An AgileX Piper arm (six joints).
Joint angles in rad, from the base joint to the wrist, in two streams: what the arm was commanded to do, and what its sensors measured. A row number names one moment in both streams.
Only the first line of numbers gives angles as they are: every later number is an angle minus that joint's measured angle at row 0.
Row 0, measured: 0.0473 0.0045 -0.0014 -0.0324 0.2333 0.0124
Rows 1 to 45, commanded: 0.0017 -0.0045 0.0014 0.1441 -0.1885 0.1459; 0.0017 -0.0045 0.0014 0.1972 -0.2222 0.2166; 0.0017 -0.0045 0.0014 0.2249 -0.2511 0.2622; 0.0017 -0.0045 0.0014 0.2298 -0.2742 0.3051; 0.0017 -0.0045 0.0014 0.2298 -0.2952 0.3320; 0.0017 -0.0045 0.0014 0.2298 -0.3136 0.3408; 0.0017 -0.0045 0.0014 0.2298 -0.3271 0.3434; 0.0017 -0.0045 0.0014 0.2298 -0.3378 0.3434; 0.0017 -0.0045 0.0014 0.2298 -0.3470 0.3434; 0.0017 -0.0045 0.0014 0.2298 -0.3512 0.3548; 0.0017 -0.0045 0.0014 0.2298 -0.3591 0.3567; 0.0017 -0.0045 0.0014 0.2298 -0.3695 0.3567; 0.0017 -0.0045 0.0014 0.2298 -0.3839 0.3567; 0.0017 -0.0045 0.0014 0.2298 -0.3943 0.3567; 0.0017 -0.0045 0.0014 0.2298 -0.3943 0.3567; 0.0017 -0.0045 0.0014 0.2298 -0.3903 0.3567; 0.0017 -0.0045 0.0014 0.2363 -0.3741 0.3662; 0.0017 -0.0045 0.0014 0.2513 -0.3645 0.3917; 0.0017 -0.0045 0.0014 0.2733 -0.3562 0.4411; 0.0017 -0.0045 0.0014 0.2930 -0.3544 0.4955; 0.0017 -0.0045 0.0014 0.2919 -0.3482 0.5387; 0.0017 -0.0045 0.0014 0.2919 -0.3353 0.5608; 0.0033 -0.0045 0.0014 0.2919 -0.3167 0.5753; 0.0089 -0.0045 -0.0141 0.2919 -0.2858 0.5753; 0.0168 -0.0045 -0.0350 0.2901 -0.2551 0.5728; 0.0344 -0.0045 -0.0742 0.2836 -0.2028 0.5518; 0.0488 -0.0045 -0.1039 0.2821 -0.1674 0.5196; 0.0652 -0.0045 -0.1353 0.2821 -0.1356 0.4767; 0.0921 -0.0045 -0.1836 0.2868 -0.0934 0.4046; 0.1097 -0.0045 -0.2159 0.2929 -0.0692 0.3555; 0.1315 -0.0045 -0.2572 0.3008 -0.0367 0.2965; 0.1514 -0.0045 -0.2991 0.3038 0.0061 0.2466; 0.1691 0.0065 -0.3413 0.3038 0.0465 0.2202; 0.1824 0.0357 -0.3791 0.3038 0.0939 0.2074; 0.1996 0.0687 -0.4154 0.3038 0.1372 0.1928; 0.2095 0.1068 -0.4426 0.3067 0.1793 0.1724; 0.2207 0.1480 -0.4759 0.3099 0.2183 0.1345; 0.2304 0.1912 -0.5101 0.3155 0.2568 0.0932; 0.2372 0.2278 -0.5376 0.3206 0.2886 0.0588; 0.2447 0.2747 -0.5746 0.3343 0.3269 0.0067; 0.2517 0.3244 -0.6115 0.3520 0.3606 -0.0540; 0.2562 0.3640 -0.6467 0.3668 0.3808 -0.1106; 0.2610 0.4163 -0.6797 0.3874 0.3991 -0.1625; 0.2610 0.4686 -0.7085 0.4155 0.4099 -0.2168; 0.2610 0.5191 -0.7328 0.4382 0.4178 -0.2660
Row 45, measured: 0.2503 0.3524 -0.6286 0.3654 0.3544 -0.0657
